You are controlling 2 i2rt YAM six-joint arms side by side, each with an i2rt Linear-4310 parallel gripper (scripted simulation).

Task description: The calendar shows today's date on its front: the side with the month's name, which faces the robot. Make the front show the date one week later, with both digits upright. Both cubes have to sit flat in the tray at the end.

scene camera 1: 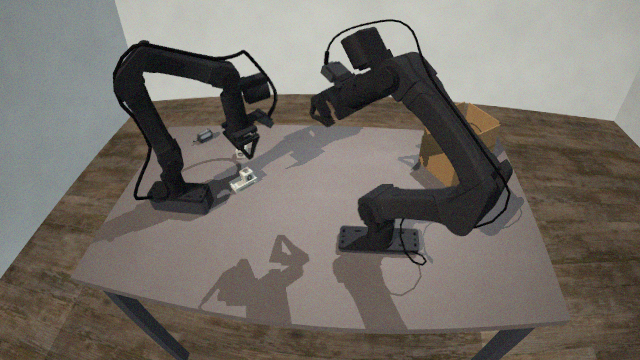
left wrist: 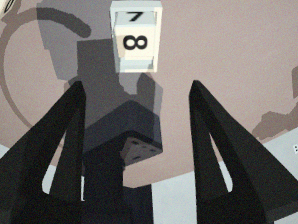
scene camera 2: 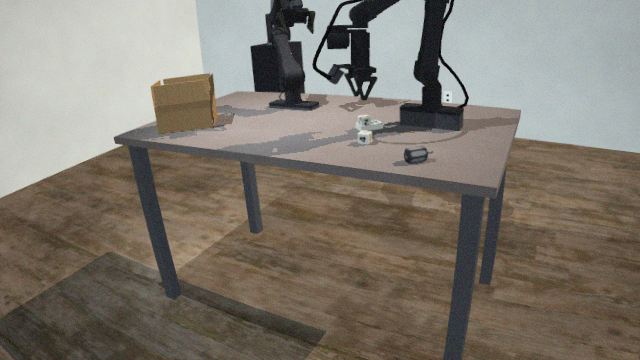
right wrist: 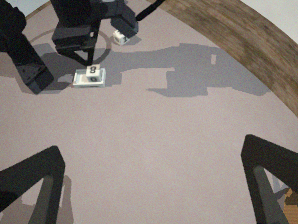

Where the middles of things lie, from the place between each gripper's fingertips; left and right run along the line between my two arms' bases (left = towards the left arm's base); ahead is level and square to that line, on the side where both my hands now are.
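My left hand (scene camera 1: 245,154) is 21 cm short of the cardboard box (scene camera 2: 186,106) and 4 cm above it, and it is 62 cm to the left of the box.
With my right hand (scene camera 1: 327,106), I am 26 cm short of the cardboard box, 35 cm to the left of it and 24 cm above it.
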